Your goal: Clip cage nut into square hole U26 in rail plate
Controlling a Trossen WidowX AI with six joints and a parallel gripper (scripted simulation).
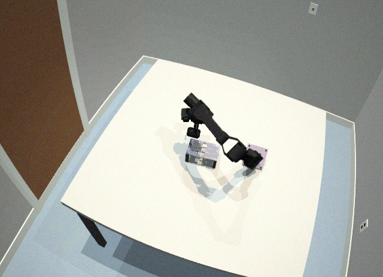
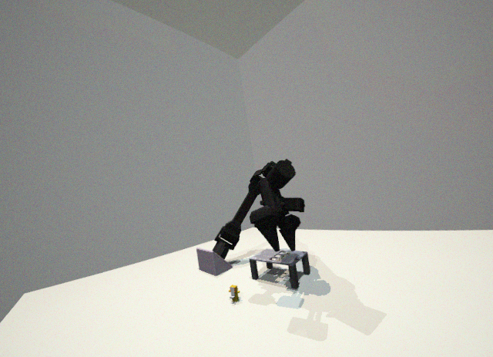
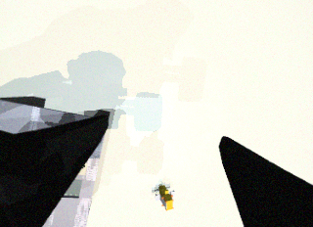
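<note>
Now: gripper tip 13 cm past the yellow cage nut, 10 cm above it and 9 cm to the left of it.
</note>
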